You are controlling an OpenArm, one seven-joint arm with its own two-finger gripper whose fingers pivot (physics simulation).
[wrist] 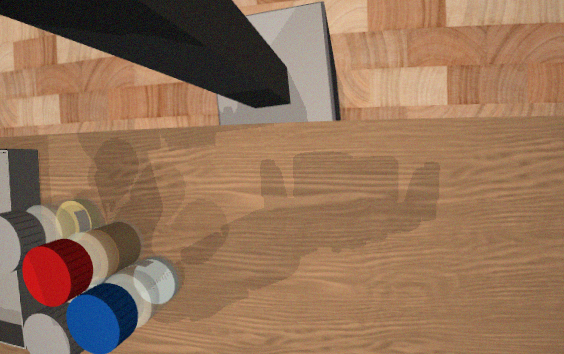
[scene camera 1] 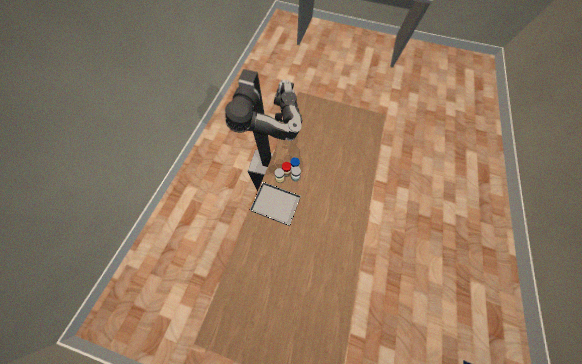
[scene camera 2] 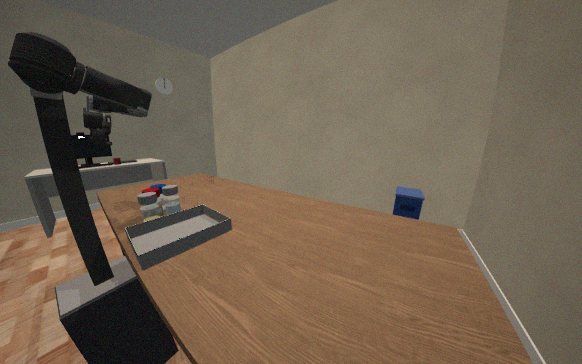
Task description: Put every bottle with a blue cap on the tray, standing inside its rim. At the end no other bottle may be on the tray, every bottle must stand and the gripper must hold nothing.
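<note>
The blue-capped bottle point(scene camera 1: 295, 162) point(scene camera 2: 158, 187) point(wrist: 95, 320) stands on the table beside the red-capped bottle point(scene camera 1: 286, 166) point(scene camera 2: 150, 192) point(wrist: 47, 274). A grey-capped bottle with yellowish contents point(scene camera 1: 279, 173) point(scene camera 2: 147, 199) point(wrist: 7, 245) and another grey-capped bottle point(scene camera 1: 296, 172) point(scene camera 2: 170, 191) point(wrist: 46, 334) stand close by, nearer the tray. The grey tray point(scene camera 1: 275, 204) point(scene camera 2: 185, 243) point(wrist: 24, 177) holds no bottle. My gripper point(scene camera 1: 286, 84) is up above the table's far end, away from the bottles; its shadow in the wrist view shows fingers spread. It is open and empty.
The arm's black column point(scene camera 1: 262, 145) point(scene camera 2: 75, 200) point(wrist: 240, 65) stands on a grey-topped base point(scene camera 1: 258, 162) point(scene camera 2: 70, 295) point(wrist: 312, 60) at the table's edge, close to the tray and bottles. A blue bin point(scene camera 2: 408, 202) stands beyond the wooden table point(scene camera 1: 320, 260) point(scene camera 2: 325, 260) point(wrist: 450, 280).
</note>
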